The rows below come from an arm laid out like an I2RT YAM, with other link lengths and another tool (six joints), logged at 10 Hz.
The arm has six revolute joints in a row. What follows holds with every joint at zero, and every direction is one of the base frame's. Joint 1 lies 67.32 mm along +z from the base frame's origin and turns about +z. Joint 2 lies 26.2 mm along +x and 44.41 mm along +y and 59.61 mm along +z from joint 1 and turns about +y. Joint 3 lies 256.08 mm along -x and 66.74 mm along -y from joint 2 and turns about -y. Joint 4 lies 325.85 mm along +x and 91.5 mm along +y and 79.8 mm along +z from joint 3 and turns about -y. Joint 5 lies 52.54 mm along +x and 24.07 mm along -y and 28.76 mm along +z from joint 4 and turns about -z. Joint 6 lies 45.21 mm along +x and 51.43 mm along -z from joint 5 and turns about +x. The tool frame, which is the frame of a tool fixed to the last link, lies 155 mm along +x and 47 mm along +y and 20 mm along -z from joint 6; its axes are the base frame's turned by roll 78.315, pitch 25.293 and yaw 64.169 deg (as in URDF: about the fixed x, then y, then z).
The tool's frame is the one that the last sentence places.
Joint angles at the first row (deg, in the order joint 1, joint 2, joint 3, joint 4, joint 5, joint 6):
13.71, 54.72, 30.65, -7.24, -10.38, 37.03
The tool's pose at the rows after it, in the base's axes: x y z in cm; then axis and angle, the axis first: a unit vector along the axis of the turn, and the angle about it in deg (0 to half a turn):
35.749 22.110 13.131 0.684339 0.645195 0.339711 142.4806
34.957 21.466 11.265 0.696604 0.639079 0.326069 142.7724
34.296 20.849 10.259 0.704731 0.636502 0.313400 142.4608
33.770 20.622 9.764 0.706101 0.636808 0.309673 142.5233
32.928 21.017 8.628 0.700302 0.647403 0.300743 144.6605
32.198 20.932 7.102 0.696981 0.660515 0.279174 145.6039
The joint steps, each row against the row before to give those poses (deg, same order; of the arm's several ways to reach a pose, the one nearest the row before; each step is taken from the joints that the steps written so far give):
0.11, -1.62, -2.18, -0.68, 0.09, 1.51
-0.02, -1.85, -3.50, 0.50, 1.20, 1.11
0.00, -2.05, -2.07, -0.97, 1.29, 0.34
-0.09, -1.56, -1.36, -0.58, 0.11, -0.01
0.00, 0.57, -0.73, -0.78, -1.73, -0.17
0.04, 1.12, -0.41, -1.39, -0.14, -0.99

